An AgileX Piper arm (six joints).
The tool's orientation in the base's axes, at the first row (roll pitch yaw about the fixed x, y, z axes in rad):
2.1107 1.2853 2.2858
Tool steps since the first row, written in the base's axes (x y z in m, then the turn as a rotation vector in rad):
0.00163 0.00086 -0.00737 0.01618 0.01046 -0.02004
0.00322 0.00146 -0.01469 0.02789 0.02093 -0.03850
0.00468 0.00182 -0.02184 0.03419 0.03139 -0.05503
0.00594 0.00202 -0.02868 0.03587 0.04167 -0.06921
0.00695 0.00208 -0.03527 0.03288 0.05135 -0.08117
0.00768 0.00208 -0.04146 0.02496 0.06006 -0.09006
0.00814 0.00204 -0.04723 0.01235 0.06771 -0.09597
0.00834 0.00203 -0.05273 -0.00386 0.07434 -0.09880
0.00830 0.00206 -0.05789 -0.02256 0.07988 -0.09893
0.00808 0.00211 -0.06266 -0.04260 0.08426 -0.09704
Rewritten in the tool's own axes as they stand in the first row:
0.00695 -0.00120 0.00281 0.01847 0.00273 0.02060
0.01381 -0.00264 0.00553 0.03624 0.00654 0.03663
0.02048 -0.00424 0.00805 0.05316 0.01162 0.04713
0.02685 -0.00589 0.01030 0.06865 0.01779 0.05277
0.03300 -0.00758 0.01225 0.08273 0.02463 0.05343
0.03881 -0.00919 0.01386 0.09458 0.03203 0.04868
0.04425 -0.01069 0.01513 0.10420 0.03985 0.03875
0.04949 -0.01206 0.01612 0.11132 0.04797 0.02467
0.05445 -0.01327 0.01683 0.11608 0.05608 0.00759
0.05908 -0.01434 0.01732 0.11890 0.06377 -0.01132

